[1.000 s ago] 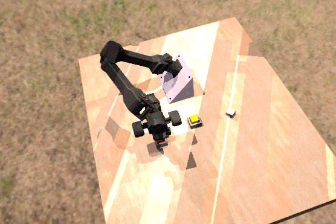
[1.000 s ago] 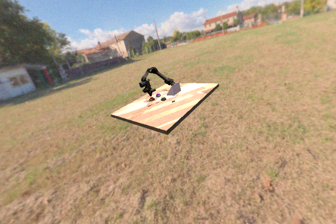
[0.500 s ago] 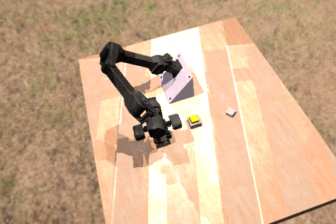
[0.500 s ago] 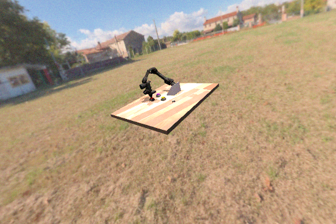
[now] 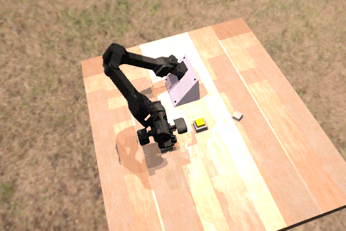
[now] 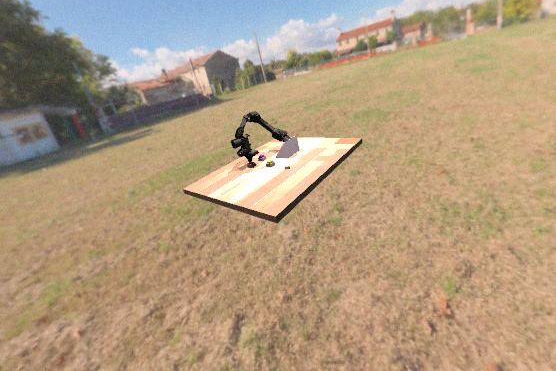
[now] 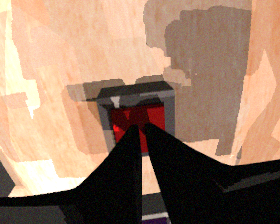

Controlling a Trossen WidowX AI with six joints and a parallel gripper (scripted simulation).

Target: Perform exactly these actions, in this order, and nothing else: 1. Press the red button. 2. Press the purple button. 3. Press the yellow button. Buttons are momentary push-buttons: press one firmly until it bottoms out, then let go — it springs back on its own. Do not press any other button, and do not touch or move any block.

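Now: gripper tip 10 mm above the red button. From my gripper tip the other things lie so: yellow button: 170 mm to the left, 40 mm behind; then small white block: 330 mm to the left, 20 mm below, 20 mm behind; then purple button: 130 mm behind, 10 mm to the left.
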